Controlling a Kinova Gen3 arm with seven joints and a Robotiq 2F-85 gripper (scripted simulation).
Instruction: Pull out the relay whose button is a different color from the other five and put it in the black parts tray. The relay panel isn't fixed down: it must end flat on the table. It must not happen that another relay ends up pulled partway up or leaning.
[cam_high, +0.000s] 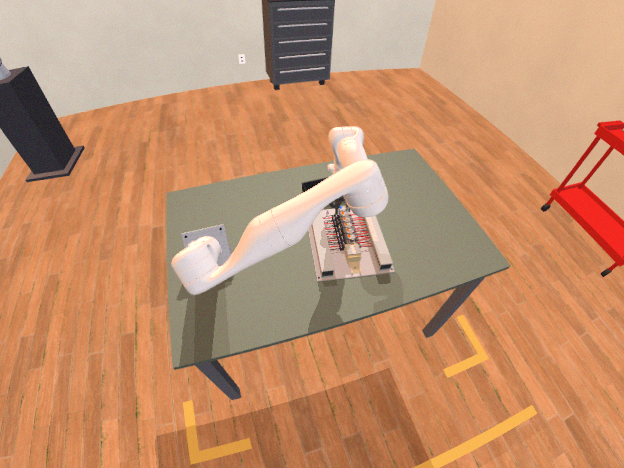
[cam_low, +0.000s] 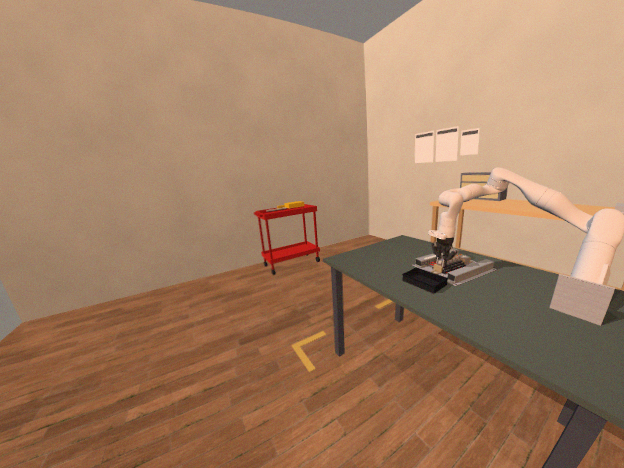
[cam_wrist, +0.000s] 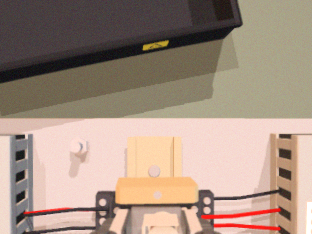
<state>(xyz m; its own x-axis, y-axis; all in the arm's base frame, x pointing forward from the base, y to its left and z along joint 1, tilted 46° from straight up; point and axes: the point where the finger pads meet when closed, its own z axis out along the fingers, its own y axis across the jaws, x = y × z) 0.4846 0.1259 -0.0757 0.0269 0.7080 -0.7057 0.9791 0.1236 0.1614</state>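
Now: the relay 10 mm below my hand. The rest, counted from my hand: black parts tray (30 mm behind, 150 mm to the left, 40 mm below); then relay panel (100 mm to the right, 30 mm below).
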